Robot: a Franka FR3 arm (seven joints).
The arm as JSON. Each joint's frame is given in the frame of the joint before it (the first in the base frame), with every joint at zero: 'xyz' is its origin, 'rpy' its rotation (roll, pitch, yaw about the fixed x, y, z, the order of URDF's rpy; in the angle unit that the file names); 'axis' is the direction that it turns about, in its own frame. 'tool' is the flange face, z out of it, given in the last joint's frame.
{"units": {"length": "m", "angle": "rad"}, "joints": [
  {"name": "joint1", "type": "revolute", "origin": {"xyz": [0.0, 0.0, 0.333], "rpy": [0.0, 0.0, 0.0]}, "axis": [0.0, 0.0, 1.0]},
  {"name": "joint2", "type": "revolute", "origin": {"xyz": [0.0, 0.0, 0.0], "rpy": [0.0, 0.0, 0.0]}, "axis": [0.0, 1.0, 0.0]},
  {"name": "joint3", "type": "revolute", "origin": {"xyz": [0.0, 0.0, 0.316], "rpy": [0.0, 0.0, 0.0]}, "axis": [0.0, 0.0, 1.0]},
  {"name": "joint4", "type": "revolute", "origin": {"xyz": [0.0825, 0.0, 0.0], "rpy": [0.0, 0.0, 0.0]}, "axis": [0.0, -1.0, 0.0]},
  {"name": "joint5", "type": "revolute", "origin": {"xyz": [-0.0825, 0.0, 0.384], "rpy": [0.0, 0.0, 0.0]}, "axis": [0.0, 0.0, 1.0]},
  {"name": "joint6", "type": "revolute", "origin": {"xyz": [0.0, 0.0, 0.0], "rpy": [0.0, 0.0, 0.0]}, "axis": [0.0, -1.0, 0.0]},
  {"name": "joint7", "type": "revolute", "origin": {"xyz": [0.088, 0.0, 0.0], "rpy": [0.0, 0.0, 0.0]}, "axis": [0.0, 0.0, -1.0]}
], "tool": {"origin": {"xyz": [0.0, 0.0, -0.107], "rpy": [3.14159, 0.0, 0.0]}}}
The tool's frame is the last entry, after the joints.
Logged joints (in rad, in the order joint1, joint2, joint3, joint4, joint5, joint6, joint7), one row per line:
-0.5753, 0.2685, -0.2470, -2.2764, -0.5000, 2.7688, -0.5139
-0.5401, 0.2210, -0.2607, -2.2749, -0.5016, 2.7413, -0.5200
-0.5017, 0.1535, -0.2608, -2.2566, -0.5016, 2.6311, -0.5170
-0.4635, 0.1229, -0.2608, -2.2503, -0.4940, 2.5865, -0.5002
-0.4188, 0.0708, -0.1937, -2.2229, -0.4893, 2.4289, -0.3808
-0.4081, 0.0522, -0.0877, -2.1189, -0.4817, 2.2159, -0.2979
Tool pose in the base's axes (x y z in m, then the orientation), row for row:
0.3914, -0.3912, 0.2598, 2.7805, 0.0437, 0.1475
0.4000, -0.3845, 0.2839, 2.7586, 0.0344, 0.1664
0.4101, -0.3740, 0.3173, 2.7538, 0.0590, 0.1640
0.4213, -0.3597, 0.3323, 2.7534, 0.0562, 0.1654
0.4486, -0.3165, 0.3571, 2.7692, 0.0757, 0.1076
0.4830, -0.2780, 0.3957, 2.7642, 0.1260, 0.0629
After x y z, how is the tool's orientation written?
As angles about the fixed x, y, z axes (roll, pitch, yaw), in radians.
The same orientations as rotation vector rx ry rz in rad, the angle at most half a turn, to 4 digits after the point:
2.7699, 0.2158, -0.0232
2.7468, 0.2383, -0.0028
2.7396, 0.2411, -0.0366
2.7394, 0.2423, -0.0324
2.7598, 0.1684, -0.0765
2.7541, 0.1199, -0.1573

